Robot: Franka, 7 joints.
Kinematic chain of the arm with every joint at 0, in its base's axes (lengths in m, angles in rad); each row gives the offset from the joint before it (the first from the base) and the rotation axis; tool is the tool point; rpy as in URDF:
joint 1: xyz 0 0 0.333 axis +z
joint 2: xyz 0 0 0 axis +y
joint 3: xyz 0 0 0.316 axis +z
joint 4: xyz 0.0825 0 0 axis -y
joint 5: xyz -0.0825 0 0.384 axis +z
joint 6: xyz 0 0 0 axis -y
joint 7: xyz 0.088 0 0 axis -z
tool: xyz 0 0 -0.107 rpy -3.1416 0 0
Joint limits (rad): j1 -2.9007..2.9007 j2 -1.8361..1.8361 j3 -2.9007..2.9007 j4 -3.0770..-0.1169 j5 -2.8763..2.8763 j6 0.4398..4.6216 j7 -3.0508..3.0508
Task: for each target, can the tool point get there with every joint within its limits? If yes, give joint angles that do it. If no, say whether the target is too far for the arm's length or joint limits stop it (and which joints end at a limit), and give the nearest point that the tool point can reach.
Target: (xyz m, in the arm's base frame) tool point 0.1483 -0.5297 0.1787
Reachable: yes | joints -0.1965 1.4668 -1.0073 -1.8046 -1.0353 1.2670 0.7773
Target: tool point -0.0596 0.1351 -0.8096
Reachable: no: too far | nearest point -0.0850 0.1926 -0.3558 | short by 0.458 m
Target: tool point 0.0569 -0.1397 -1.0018
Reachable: no: too far | nearest point 0.0844 -0.2071 -0.3574 | short by 0.648 m
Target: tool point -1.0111 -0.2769 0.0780
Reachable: no: too far | nearest point -0.8040 -0.2202 0.1302 | short by 0.221 m
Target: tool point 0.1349 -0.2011 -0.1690
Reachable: yes | joints -1.0522 1.2560 0.0305 -2.1965 0.1764 2.4294 1.7476
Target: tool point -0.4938 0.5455 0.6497
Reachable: yes | joints 2.1632 1.0298 1.0066 -0.5892 0.2398 3.7150 -0.5078
